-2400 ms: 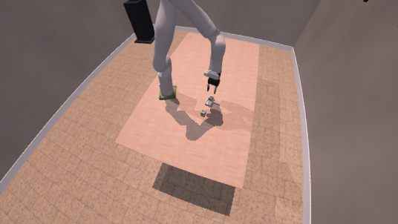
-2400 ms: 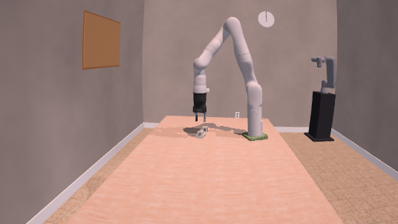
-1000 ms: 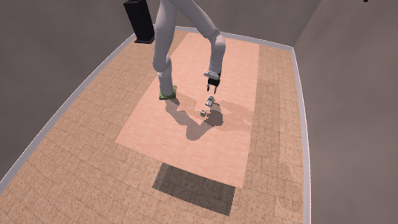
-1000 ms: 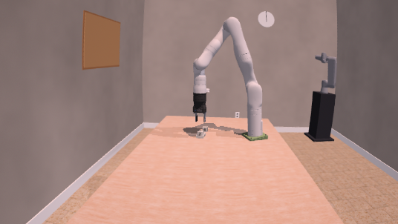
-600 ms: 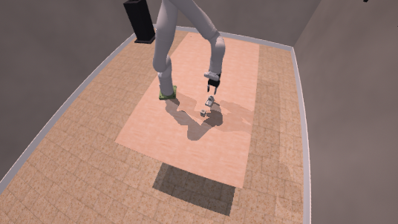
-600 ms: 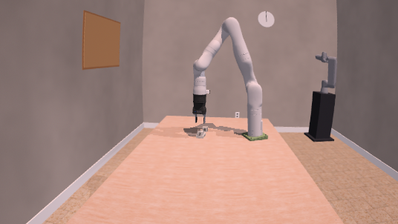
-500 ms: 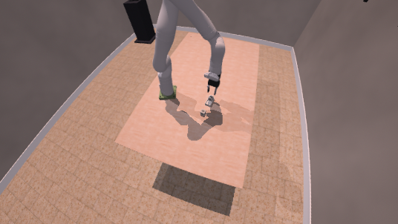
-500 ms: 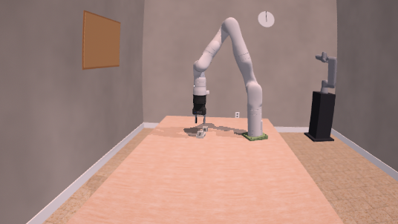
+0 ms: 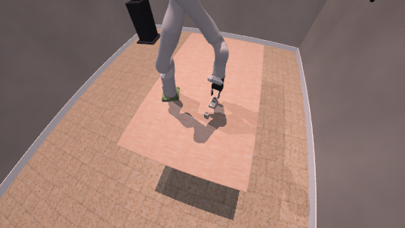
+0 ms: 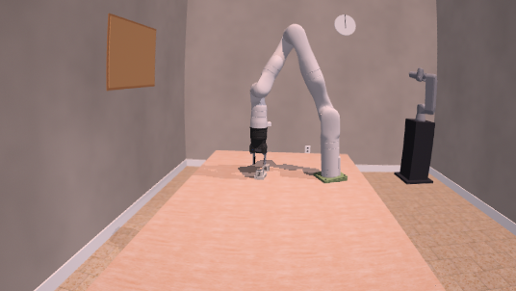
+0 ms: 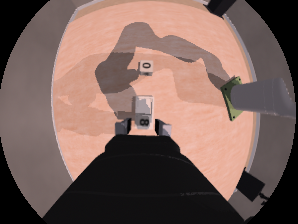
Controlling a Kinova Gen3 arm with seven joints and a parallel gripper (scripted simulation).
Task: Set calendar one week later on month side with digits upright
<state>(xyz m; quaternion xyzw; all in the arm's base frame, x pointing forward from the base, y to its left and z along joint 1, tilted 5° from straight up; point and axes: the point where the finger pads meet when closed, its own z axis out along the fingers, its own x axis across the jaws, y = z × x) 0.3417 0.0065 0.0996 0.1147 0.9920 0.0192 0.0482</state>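
Right now my hand is 8 cm above the tray, 2 cm to the left of it and 1 cm past it.
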